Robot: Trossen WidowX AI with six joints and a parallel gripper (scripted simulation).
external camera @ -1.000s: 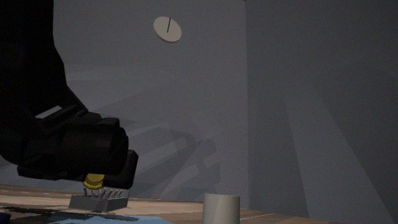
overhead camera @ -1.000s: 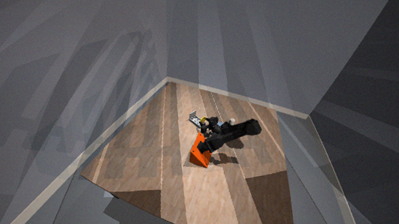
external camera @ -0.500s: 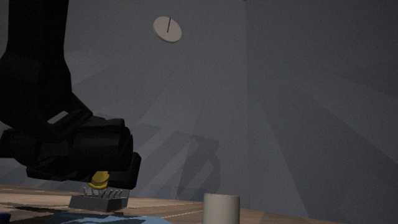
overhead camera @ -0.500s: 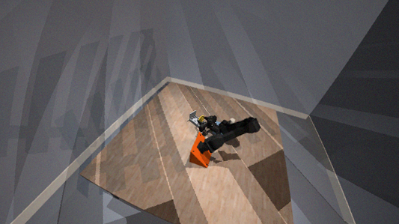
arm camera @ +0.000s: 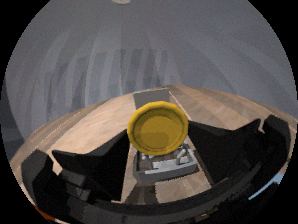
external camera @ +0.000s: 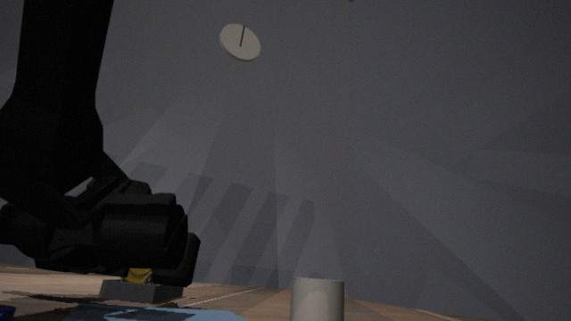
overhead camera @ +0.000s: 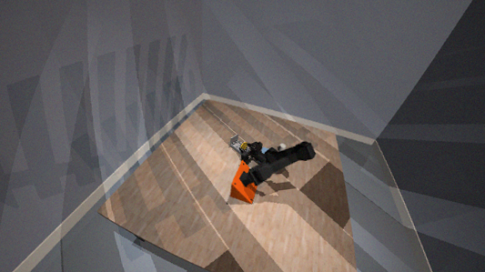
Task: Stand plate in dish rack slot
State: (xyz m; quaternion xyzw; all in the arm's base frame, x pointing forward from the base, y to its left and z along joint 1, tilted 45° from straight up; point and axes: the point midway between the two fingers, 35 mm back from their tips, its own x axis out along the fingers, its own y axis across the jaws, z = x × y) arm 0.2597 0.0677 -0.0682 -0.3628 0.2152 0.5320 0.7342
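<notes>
Now: gripper tip 10 mm to the left of the yellow plate. Also, from my gripper tip: blue utensil (230 mm to the right, 70 mm behind, 50 mm below); then blue mat (190 mm to the right, 50 mm below, 40 mm ahead); then grey dish rack (30 mm below, 20 mm to the left, 10 mm ahead).
</notes>
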